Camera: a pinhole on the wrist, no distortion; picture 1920 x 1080 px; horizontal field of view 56.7 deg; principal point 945.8 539.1 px. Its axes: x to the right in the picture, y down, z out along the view. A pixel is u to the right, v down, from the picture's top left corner.
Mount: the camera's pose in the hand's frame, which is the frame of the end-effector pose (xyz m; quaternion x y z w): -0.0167 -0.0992 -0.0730 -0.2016 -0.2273 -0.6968 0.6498
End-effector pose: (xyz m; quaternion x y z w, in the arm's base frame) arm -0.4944 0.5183 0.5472 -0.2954 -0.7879 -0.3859 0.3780
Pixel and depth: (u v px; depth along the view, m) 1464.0 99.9 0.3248
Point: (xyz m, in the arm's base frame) -0.5128 0.7091 0.3633
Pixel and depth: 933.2 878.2 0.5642
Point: -0.5123 0.9762 0.5392
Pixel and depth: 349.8 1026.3 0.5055
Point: -0.4090 0.9184 0.6724
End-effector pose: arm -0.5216 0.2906 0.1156 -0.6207 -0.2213 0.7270 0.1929
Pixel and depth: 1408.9 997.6 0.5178
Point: -0.9663 0.2404 0.0449
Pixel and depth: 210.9 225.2 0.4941
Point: -0.7138 -0.0753 0.0204
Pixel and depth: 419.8 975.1 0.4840
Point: -0.7823 0.0878 -0.1015
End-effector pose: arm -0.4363 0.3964 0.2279 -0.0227 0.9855 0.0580 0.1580
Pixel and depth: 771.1 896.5 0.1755
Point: -0.4344 0.4179 0.1655
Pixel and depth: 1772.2 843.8 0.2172
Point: -0.3912 0.3590 0.0637
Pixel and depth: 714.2 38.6 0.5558
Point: -0.1864 0.7284 0.0027
